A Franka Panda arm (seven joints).
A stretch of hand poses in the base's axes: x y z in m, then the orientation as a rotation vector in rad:
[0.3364, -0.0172, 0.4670, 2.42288, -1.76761, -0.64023]
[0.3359, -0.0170, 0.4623, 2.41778, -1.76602, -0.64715]
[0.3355, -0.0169, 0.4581, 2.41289, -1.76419, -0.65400]
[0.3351, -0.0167, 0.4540, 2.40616, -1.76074, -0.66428]
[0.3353, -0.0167, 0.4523, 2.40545, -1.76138, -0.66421]
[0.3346, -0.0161, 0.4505, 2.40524, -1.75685, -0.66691]
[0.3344, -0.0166, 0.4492, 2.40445, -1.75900, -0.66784]
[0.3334, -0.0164, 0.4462, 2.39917, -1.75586, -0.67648]
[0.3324, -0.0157, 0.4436, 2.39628, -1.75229, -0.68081]
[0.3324, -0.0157, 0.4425, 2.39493, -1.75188, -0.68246]
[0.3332, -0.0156, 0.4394, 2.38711, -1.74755, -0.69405]
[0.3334, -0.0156, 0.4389, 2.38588, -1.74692, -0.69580]
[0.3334, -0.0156, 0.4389, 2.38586, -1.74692, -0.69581]
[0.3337, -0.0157, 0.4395, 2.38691, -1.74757, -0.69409]
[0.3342, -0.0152, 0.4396, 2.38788, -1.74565, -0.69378]
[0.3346, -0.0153, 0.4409, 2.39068, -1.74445, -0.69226]
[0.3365, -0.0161, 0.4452, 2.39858, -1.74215, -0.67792]
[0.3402, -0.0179, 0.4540, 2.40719, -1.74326, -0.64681]
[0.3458, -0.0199, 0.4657, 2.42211, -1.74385, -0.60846]
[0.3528, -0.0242, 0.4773, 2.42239, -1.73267, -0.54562]
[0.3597, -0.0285, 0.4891, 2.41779, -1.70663, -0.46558]
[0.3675, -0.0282, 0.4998, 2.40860, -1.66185, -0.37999]
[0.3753, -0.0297, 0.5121, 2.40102, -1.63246, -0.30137]
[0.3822, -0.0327, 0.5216, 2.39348, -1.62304, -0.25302]
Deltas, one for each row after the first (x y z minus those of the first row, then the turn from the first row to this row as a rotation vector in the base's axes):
[-0.0005, 0.0002, -0.0047, 0.00000, 0.00626, -0.00056]
[-0.0009, 0.0003, -0.0089, 0.00005, 0.01245, -0.00092]
[-0.0013, 0.0005, -0.0130, 0.00032, 0.02163, -0.00089]
[-0.0011, 0.0005, -0.0147, 0.00003, 0.02179, -0.00145]
[-0.0018, 0.0011, -0.0165, -0.00001, 0.02457, 0.00119]
[-0.0020, 0.0006, -0.0178, 0.00065, 0.02464, -0.00041]
[-0.0030, 0.0008, -0.0208, 0.00110, 0.03221, -0.00016]
[-0.0040, 0.0015, -0.0234, 0.00057, 0.03685, 0.00117]
[-0.0040, 0.0015, -0.0245, 0.00051, 0.03843, 0.00102]
[-0.0032, 0.0016, -0.0276, 0.00069, 0.04906, 0.00124]
[-0.0030, 0.0016, -0.0281, 0.00070, 0.05068, 0.00124]
[-0.0030, 0.0016, -0.0281, 0.00070, 0.05070, 0.00124]
[-0.0027, 0.0015, -0.0275, 0.00060, 0.04918, 0.00118]
[-0.0022, 0.0020, -0.0274, 0.00045, 0.04917, 0.00263]
[-0.0018, 0.0019, -0.0261, 0.00100, 0.04736, 0.00412]
[0.0001, 0.0011, -0.0218, -0.00264, 0.03794, 0.00831]
[0.0038, -0.0007, -0.0130, -0.01384, 0.02022, 0.01162]
[0.0094, -0.0027, -0.0013, -0.02476, -0.00410, 0.01702]
[0.0164, -0.0070, 0.0103, -0.06110, -0.02649, 0.02826]
[0.0233, -0.0113, 0.0221, -0.11330, -0.04980, 0.04892]
[0.0311, -0.0110, 0.0328, -0.17609, -0.06901, 0.08107]
[0.0389, -0.0125, 0.0451, -0.22854, -0.09302, 0.10305]
[0.0458, -0.0155, 0.0546, -0.25961, -0.10977, 0.11011]

